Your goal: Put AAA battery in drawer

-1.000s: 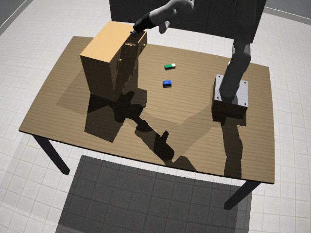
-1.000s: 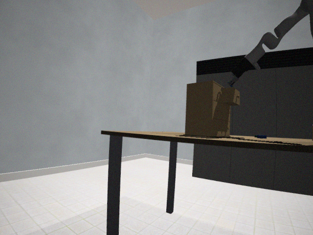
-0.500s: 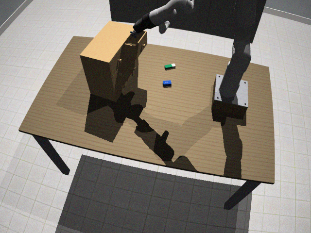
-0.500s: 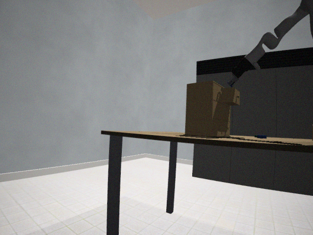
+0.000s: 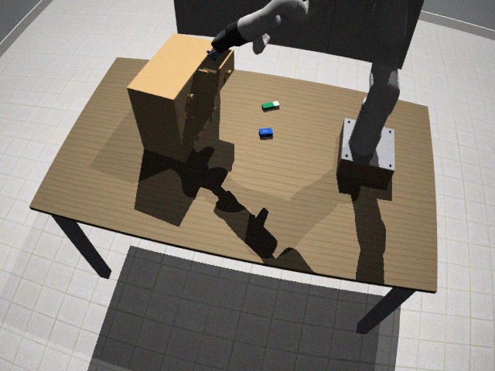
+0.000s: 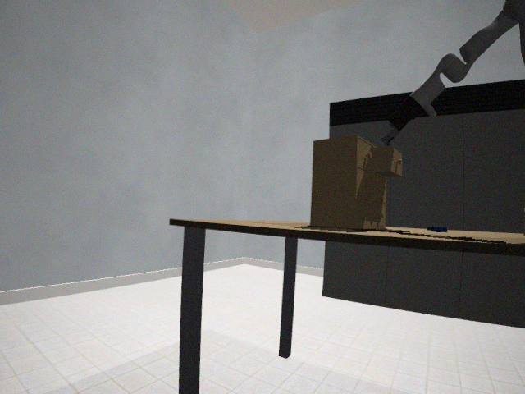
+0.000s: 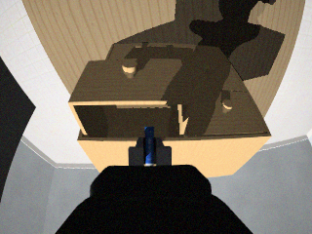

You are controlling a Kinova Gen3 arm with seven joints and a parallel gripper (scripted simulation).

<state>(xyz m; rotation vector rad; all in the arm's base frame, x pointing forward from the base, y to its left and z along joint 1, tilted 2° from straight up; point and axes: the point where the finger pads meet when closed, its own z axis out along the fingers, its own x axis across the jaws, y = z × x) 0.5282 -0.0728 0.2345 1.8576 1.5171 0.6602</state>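
Now: hand 1 cm short of the AAA battery and 1 cm above it. Also, from my hand: blue block (19 cm behind, 1 cm to the left, 33 cm below); then green-and-white block (18 cm behind, 13 cm to the right, 34 cm below).
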